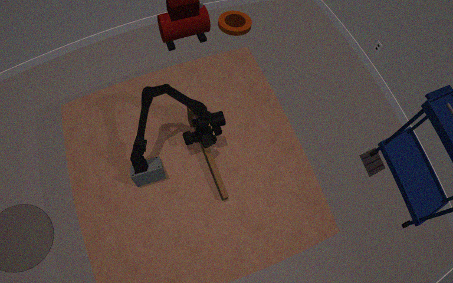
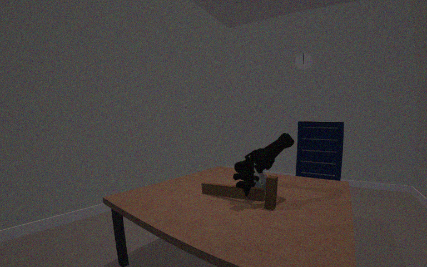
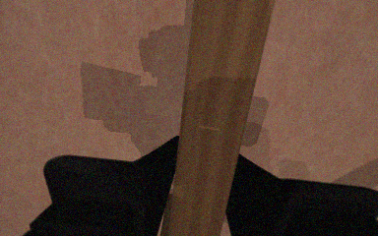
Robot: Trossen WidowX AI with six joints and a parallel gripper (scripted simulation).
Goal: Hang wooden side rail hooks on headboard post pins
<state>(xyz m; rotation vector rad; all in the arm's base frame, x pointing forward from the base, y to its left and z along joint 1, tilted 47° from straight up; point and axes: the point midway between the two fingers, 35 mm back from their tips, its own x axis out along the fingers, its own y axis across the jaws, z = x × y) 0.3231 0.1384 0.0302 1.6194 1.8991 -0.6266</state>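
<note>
My gripper tip is now 20 mm past the headboard post, 140 mm to the right of it and 40 mm below it.
</note>
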